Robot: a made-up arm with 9 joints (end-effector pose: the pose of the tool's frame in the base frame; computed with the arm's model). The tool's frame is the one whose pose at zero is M. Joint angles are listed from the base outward.
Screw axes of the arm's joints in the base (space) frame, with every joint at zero. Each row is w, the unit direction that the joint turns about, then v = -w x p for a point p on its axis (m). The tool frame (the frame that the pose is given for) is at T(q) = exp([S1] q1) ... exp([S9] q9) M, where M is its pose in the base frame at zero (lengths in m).
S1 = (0, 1, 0, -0.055, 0, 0)
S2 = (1, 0, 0, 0, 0.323, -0.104)
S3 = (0, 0, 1, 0.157, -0.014, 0)
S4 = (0, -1, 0, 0.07, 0, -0.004)
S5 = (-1, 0, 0, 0, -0.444, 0.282)
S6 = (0, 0, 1, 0.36, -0.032, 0)
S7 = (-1, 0, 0, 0, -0.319, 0.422)
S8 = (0, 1, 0, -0.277, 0, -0.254)
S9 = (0, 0, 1, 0.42, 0.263, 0)
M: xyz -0.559 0.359 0.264 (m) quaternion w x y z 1 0 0 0
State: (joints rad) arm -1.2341 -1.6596 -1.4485 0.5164 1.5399 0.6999 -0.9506 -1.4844 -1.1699
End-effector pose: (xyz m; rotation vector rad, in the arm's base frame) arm 0.2429 -0.2540 0.0030 0.9133 1.8766 0.8020
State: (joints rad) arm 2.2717 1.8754 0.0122 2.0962 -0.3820 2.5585 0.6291 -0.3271 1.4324
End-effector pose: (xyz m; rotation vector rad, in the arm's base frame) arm 0.7881 0.1619 0.1140 -0.6491 0.6738 2.6224
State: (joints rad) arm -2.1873 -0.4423 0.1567 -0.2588 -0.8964 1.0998 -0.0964 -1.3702 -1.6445
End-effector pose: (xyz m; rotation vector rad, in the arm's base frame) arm 0.0203 0.3819 -0.3991 1.7001 -1.2896 1.2602
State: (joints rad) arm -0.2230 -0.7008 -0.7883 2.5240 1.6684 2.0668 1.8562 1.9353 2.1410
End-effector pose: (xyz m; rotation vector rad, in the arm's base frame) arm -0.0481 0.2589 -0.5462 -0.3764 0.0498 -2.2185
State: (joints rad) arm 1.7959 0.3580 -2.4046 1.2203 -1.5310 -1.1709 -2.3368 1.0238 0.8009
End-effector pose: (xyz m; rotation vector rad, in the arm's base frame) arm 0.1848 0.2719 -0.9730 0.4449 -0.9049 0.8673
